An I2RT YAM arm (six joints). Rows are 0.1 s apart.
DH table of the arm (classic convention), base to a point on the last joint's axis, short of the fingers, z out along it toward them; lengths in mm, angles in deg. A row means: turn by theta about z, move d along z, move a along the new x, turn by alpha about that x. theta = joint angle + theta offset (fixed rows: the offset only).
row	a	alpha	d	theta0
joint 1	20	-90	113.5	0
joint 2	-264	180	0	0
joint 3	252.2	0	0	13.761
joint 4	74	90	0	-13.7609
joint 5	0	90	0	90
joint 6	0	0	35.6	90
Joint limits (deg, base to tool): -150..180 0..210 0..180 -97..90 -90..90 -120..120
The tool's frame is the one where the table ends.
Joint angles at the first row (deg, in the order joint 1, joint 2, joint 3, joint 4, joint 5, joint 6):
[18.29, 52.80, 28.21, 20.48, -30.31, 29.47]
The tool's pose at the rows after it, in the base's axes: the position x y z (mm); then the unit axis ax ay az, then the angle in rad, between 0 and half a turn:
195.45 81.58 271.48 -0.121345 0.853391 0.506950 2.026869
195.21 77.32 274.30 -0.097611 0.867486 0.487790 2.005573
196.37 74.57 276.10 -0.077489 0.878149 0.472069 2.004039
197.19 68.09 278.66 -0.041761 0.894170 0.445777 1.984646
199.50 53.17 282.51 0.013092 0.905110 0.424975 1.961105
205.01 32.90 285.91 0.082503 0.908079 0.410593 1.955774
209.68 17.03 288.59 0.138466 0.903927 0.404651 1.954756
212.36 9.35 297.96 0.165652 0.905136 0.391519 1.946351
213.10 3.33 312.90 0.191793 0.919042 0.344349 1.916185
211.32 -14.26 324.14 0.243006 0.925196 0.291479 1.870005
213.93 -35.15 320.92 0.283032 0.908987 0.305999 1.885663
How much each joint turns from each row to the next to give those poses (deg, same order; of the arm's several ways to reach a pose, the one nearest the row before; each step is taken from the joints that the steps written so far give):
[-0.34, -0.76, 0.55, -1.81, 1.13, -0.69]
[-0.67, -0.96, 0.63, -2.30, 2.74, -0.18]
[-0.53, -0.19, 0.87, -2.28, 1.84, 0.07]
[-1.26, -0.73, 0.83, -2.64, 3.27, 0.19]
[-3.92, -0.82, 0.79, -2.00, 1.52, 1.63]
[-5.85, 0.36, 1.22, -1.66, -0.42, 2.99]
[-4.52, 0.82, 1.04, -0.61, -0.58, 2.90]
[-1.97, 0.55, 2.50, -2.39, 0.77, 0.57]
[-0.93, 0.17, 3.97, -4.93, 4.29, -2.02]
[-4.26, -0.20, 2.57, -2.91, 3.18, -1.06]
[-6.18, 1.43, -0.10, 1.14, -4.81, 2.86]

